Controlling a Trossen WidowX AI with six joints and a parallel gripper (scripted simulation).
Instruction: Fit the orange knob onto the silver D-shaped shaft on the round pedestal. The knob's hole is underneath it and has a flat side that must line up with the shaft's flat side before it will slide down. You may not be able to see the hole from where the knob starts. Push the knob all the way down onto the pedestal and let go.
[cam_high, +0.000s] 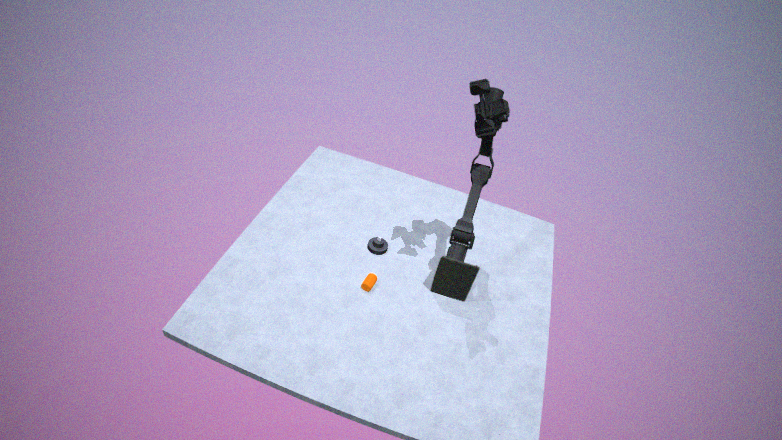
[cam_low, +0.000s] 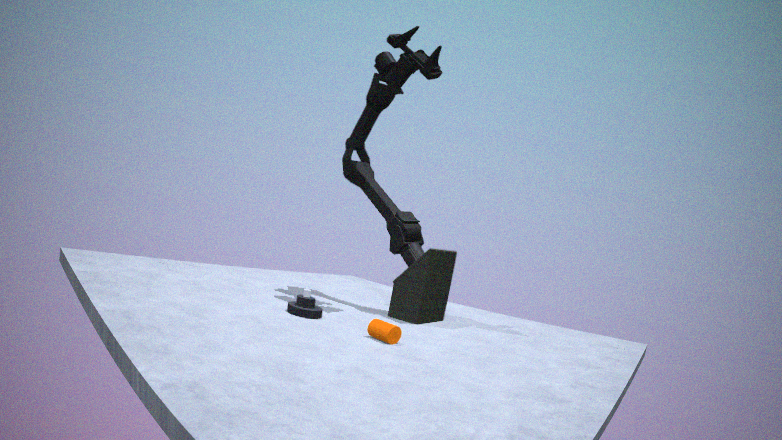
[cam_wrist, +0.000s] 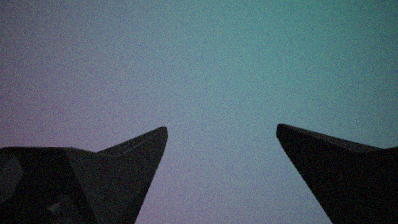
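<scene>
Now: the orange knob 760 mm below my gripper tip, 190 mm ahead of it and 150 mm to the left of it. The rest, counted from my gripper tip: round pedestal (750 mm below, 200 mm ahead, 80 mm to the right).
</scene>
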